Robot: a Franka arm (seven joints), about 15 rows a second.
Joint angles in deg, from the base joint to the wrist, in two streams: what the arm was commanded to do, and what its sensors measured. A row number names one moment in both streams.
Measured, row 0:
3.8, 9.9, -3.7, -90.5, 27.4, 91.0, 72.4
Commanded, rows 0 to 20:
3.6, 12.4, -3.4, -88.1, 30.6, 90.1, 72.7
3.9, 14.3, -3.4, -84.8, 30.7, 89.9, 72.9
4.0, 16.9, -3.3, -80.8, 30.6, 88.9, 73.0
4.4, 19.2, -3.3, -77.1, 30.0, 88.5, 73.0
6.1, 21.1, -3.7, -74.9, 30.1, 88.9, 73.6
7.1, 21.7, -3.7, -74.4, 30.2, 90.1, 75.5
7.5, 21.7, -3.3, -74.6, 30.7, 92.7, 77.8
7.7, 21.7, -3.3, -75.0, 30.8, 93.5, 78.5
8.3, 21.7, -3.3, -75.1, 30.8, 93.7, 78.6
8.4, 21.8, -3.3, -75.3, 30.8, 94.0, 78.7
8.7, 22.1, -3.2, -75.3, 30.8, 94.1, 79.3
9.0, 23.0, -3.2, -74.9, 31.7, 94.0, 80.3
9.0, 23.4, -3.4, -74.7, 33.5, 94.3, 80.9
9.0, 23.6, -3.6, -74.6, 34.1, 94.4, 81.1
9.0, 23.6, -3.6, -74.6, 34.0, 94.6, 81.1
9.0, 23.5, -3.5, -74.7, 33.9, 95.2, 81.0
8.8, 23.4, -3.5, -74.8, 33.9, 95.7, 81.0
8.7, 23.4, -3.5, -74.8, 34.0, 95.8, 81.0
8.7, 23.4, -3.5, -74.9, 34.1, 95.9, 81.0
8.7, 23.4, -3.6, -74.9, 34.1, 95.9, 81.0
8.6, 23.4, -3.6, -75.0, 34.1, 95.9, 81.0
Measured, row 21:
9.1, 22.5, -3.6, -76.3, 32.7, 95.7, 80.0
